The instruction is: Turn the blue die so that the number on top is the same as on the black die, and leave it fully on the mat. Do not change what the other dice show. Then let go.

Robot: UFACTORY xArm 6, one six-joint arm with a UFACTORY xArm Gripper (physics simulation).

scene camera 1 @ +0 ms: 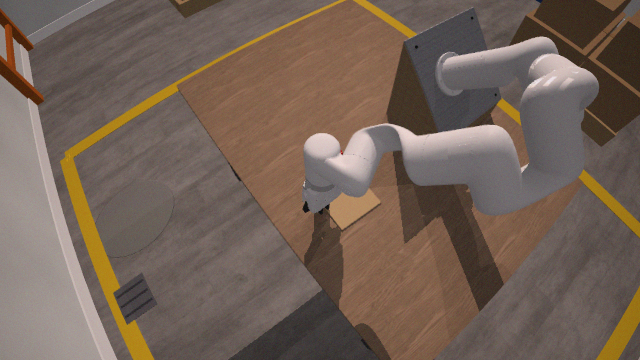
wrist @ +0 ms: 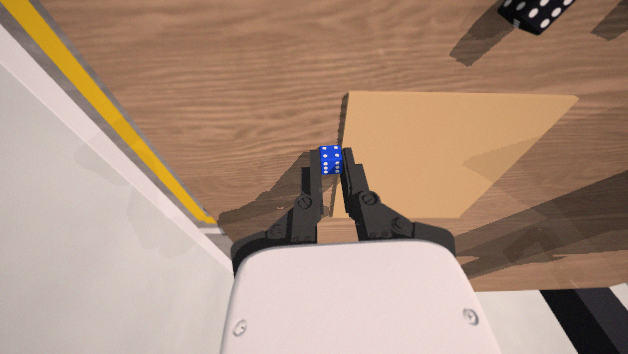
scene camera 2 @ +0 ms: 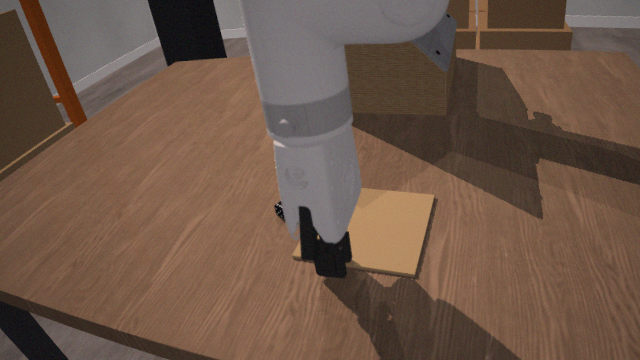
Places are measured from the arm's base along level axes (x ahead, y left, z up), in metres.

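Pixels of known places: gripper, fingertip midpoint: (scene camera 1: 321,208) (wrist: 330,162) (scene camera 2: 335,267); arm's base, link origin: (scene camera 1: 450,74).
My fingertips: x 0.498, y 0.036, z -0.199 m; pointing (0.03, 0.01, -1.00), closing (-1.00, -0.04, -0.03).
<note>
For each thing: its top centre in the pictures, then the offset to it from my fingertips. Level surfaces: height alone.
- blue die, top centre: (wrist: 331,167) dx +0.000, dy -0.006, dz +0.012 m
- tan mat, top centre: (wrist: 421,175) (scene camera 2: 367,223) (scene camera 1: 346,197) dx -0.077, dy +0.017, dz +0.000 m
- black die, top centre: (wrist: 550,6) (scene camera 2: 282,204) dx -0.083, dy -0.096, dz +0.012 m
- red speck, top centre: (scene camera 1: 339,152) dx -0.150, dy -0.108, dz +0.012 m
- wooden table, surface height: dz -0.004 m
My gripper (scene camera 1: 316,209) (scene camera 2: 326,260) (wrist: 330,162) is shut on the blue die (wrist: 330,161), with a fingertip on each side of it. In the wrist view its upper face has four pips and the face toward the camera has two rows of pips. The die is at the edge of the tan mat (scene camera 1: 356,207) (scene camera 2: 392,230) (wrist: 430,140); its exact height is unclear. The fingers hide it in scene camera 2. The black die (scene camera 2: 279,210) (wrist: 540,15) is partly visible beyond the mat, its top number unclear. A red speck (scene camera 1: 341,153) beside the arm may be the red die.
The wooden table (scene camera 1: 280,150) (scene camera 2: 150,225) carries the mat. The robot's wooden base block (scene camera 2: 400,80) stands at the back. The table's front edge (scene camera 2: 100,327) is on the near side. The arm's shadows fall across the table and part of the mat.
</note>
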